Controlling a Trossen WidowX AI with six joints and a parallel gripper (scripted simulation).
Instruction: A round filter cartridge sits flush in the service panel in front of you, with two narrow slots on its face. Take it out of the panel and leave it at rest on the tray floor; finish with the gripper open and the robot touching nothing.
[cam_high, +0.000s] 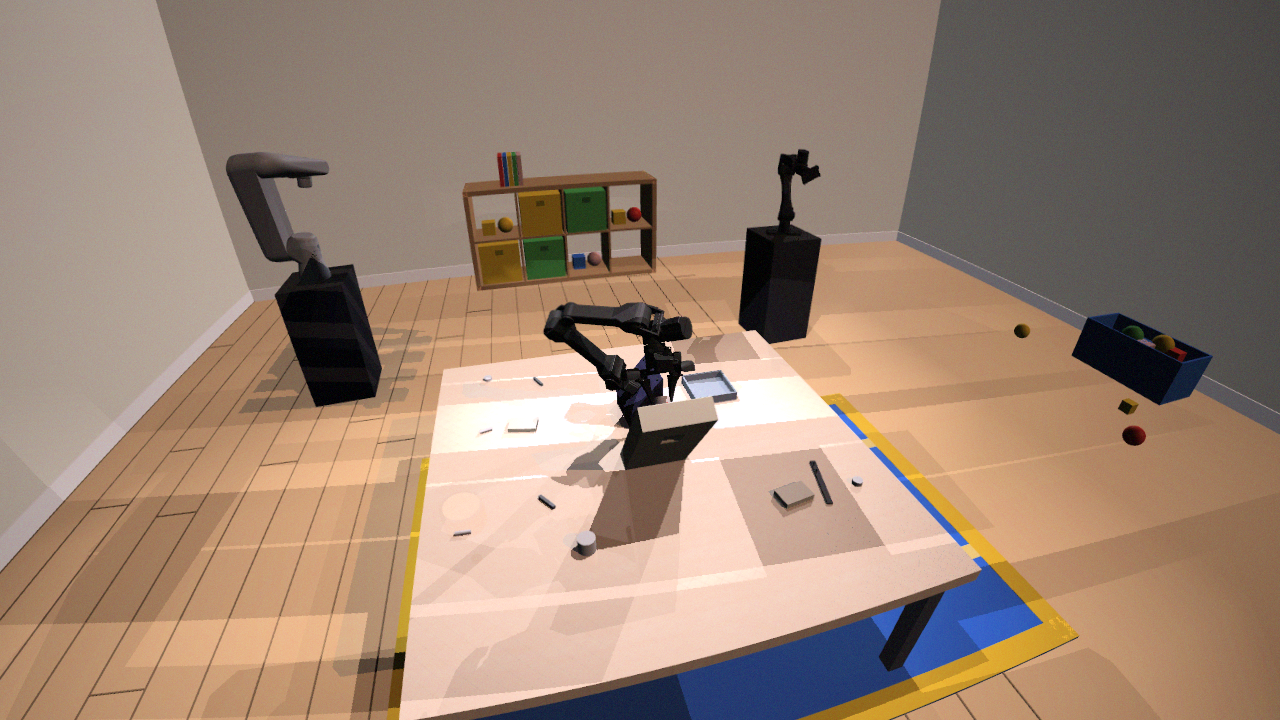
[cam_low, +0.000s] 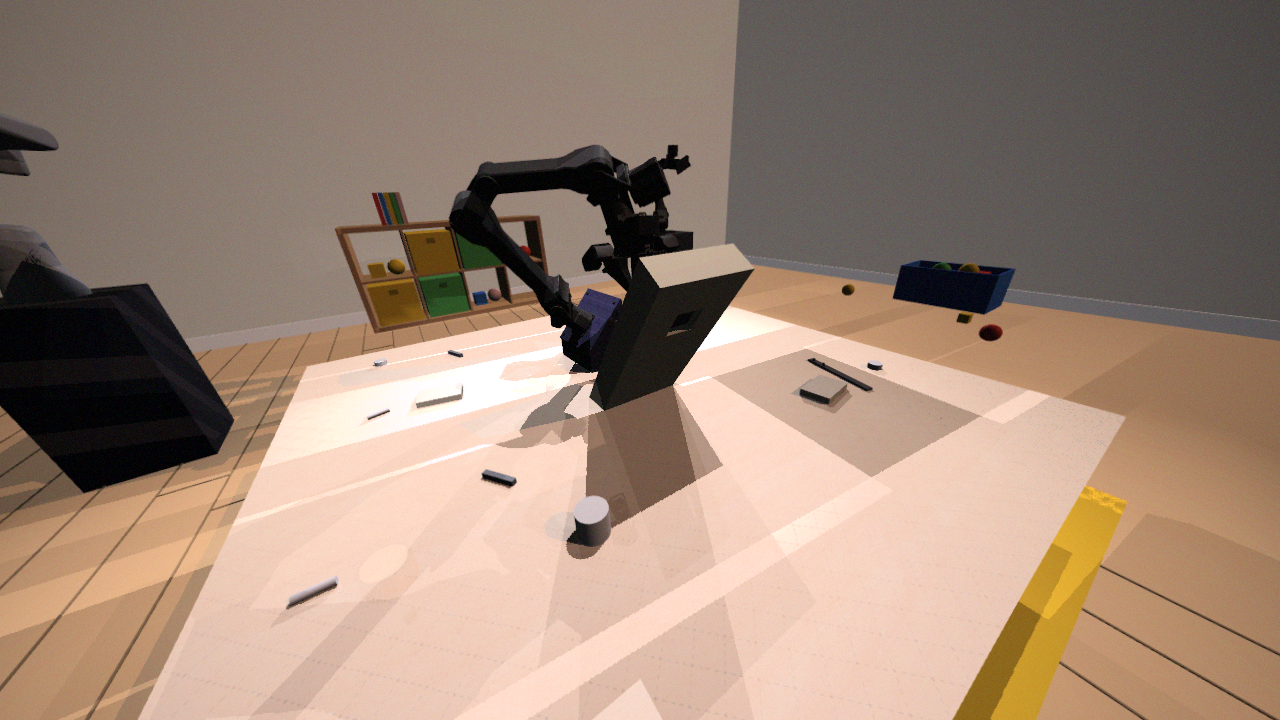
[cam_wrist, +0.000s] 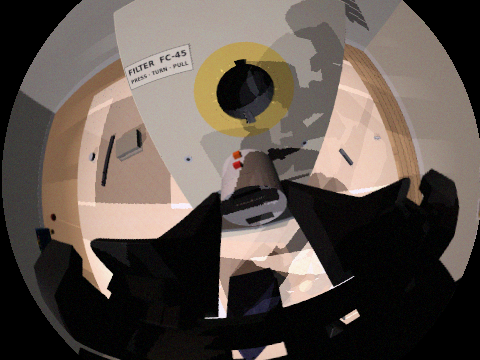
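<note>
The grey tray lies 33 cm behind my gripper tip, 30 cm to the left of it and 22 cm below it. Also, from my gripper tip: service panel (7 cm below, 4 cm ahead, 1 cm to the right); round white filter cartridge (right at my gripper tip).
</note>
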